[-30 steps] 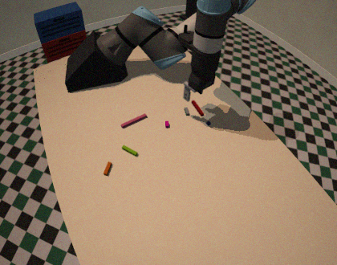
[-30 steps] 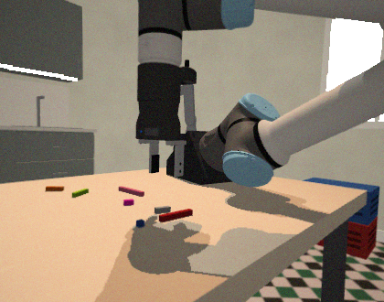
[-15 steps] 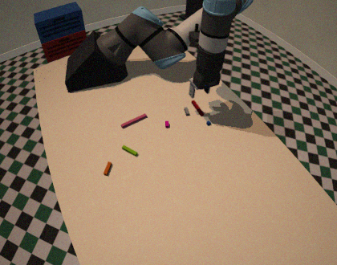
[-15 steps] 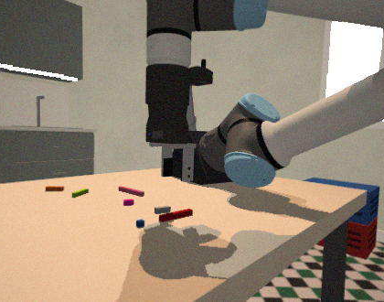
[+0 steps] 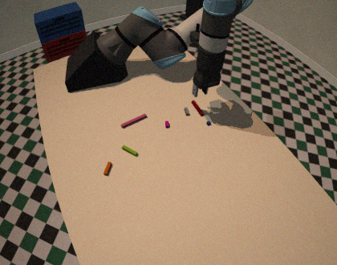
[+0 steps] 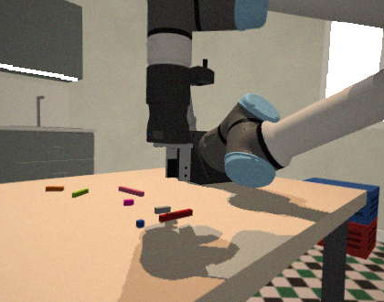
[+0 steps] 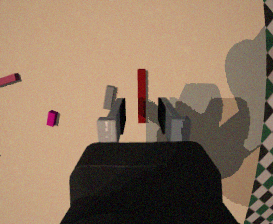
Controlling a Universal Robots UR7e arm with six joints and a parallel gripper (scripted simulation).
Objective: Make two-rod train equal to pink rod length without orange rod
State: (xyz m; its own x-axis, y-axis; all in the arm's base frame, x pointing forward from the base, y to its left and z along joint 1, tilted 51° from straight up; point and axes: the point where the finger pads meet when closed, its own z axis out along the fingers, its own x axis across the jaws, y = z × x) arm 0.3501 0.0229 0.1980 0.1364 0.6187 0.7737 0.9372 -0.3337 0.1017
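My hand is 8 cm above the red rod. The rest, counted from my hand: magenta rod 1 cm ahead, 13 cm to the right, 8 cm below; then grey rod 4 cm to the right, 8 cm below; then blue rod 8 cm ahead, 1 cm to the right, 8 cm below.
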